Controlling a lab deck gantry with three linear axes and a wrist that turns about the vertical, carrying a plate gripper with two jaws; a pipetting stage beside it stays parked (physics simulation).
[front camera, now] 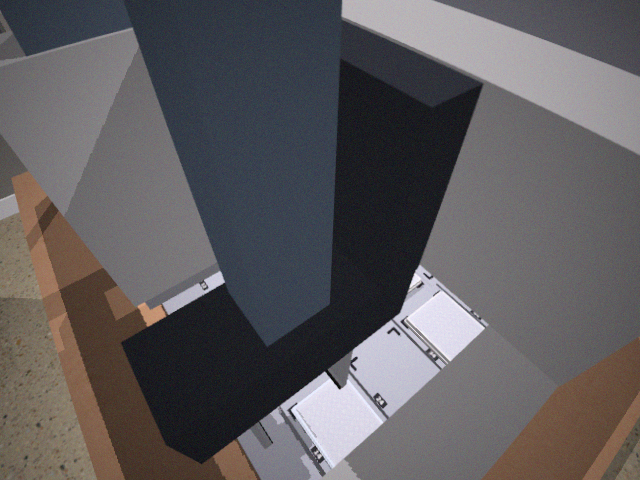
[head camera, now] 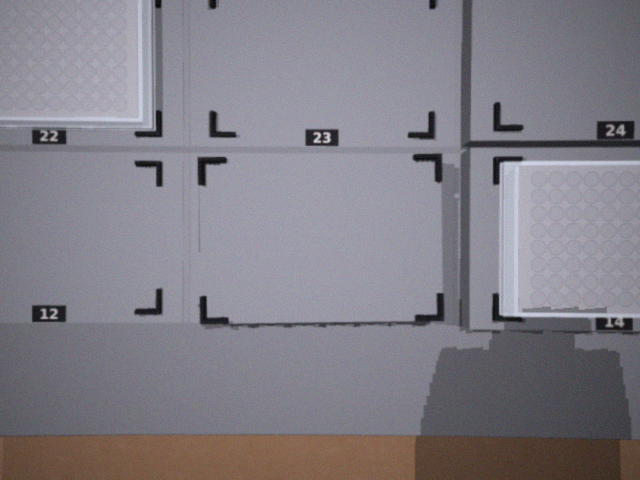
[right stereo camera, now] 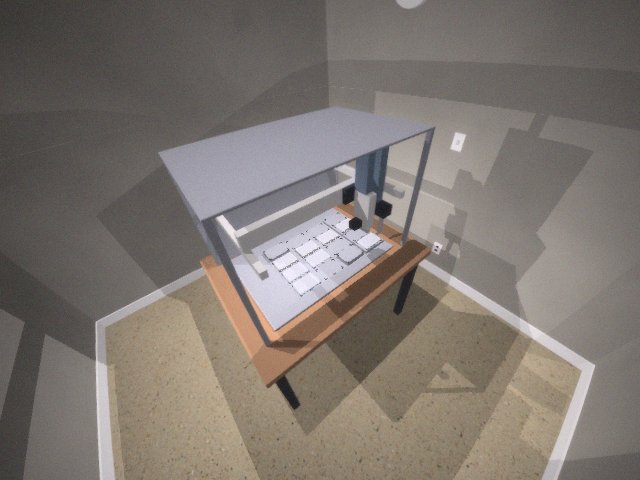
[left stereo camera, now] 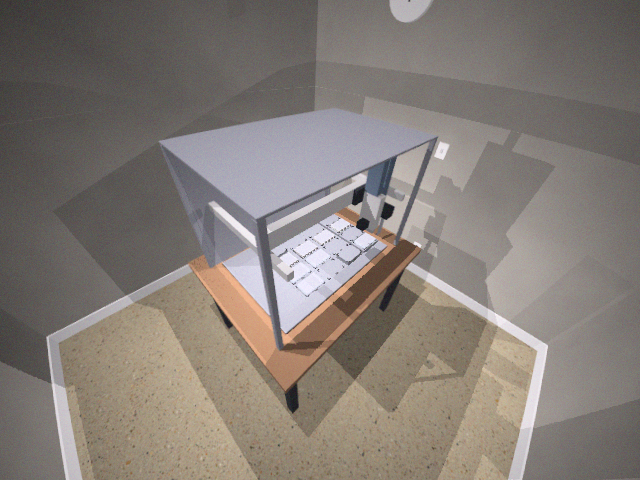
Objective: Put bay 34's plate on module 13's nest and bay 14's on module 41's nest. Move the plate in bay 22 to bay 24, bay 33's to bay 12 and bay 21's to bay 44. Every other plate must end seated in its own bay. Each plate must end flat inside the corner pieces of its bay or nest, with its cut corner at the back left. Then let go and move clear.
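Seen in the pictures: gripper, fingertip midpoint: (front camera: pixel 297 400) (right stereo camera: pixel 372 229); robot's base, link origin: (right stereo camera: pixel 301 295) (left stereo camera: pixel 307 296).
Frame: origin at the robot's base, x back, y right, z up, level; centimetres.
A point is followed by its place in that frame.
My gripper (front camera: pixel 303 415) {x -52.2, y 0.2, z 15.5 cm} (left stereo camera: pixel 379 228) {x -52.2, y 0.2, z 15.5 cm} (right stereo camera: pixel 381 225) {x -52.2, y 0.2, z 15.5 cm} is open and empty, its jaws apart above the deck's front right part, near bay 14's plate. Bay 14's plate (front camera: pixel 338 419) {x -54.2, y -4.1, z 2.9 cm} (head camera: pixel 578 237) {x -52.7, y -4.4, z 2.9 cm} (left stereo camera: pixel 365 240) {x -55.1, y -3.7, z 2.9 cm} (right stereo camera: pixel 370 241) {x -55.0, y -2.5, z 2.9 cm} lies flat in its bay. Bay 34's plate (front camera: pixel 445 325) {x -53.9, y -25.4, z 2.9 cm} lies behind the empty bay 24 (front camera: pixel 395 369) {x -53.8, y -15.1, z 1.5 cm} (head camera: pixel 558 67) {x -52.4, y -13.9, z 1.4 cm}. Bay 22's plate (head camera: pixel 67 56) {x -24.9, y -14.5, z 1.4 cm} sits in its bay at the upper left of the head view. Module 13's nest (head camera: pixel 320 237) {x -39.1, y -4.3, z 1.9 cm} (left stereo camera: pixel 348 253) {x -38.4, y -4.3, z 1.9 cm} (right stereo camera: pixel 349 253) {x -38.6, y -4.4, z 1.9 cm} and bay 12 (head camera: pixel 77 237) {x -24.5, y -4.3, z 0.0 cm} are empty. Module 41's raised nest (right stereo camera: pixel 276 252) {x -5.7, y -34.9, z 1.9 cm} is empty.
The parked pipetting stage (left stereo camera: pixel 371 211) (right stereo camera: pixel 364 209) stands beside the gripper. Several other plates lie on the deck (left stereo camera: pixel 273 315) (right stereo camera: pixel 273 312) {x 16.2, y -1.0, z 0.0 cm}. Corner posts (left stereo camera: pixel 269 289) {x 26.8, y 11.6, z 43.4 cm} (right stereo camera: pixel 235 281) {x 26.1, y 11.5, z 45.5 cm} carry the enclosure roof (left stereo camera: pixel 299 155) {x -3.7, y -9.3, z 69.1 cm} (right stereo camera: pixel 299 160) {x -9.0, y -0.1, z 69.1 cm}. Bay 23 (head camera: pixel 320 67) {x -39.1, y -14.6, z 0.0 cm} lies behind nest 13.
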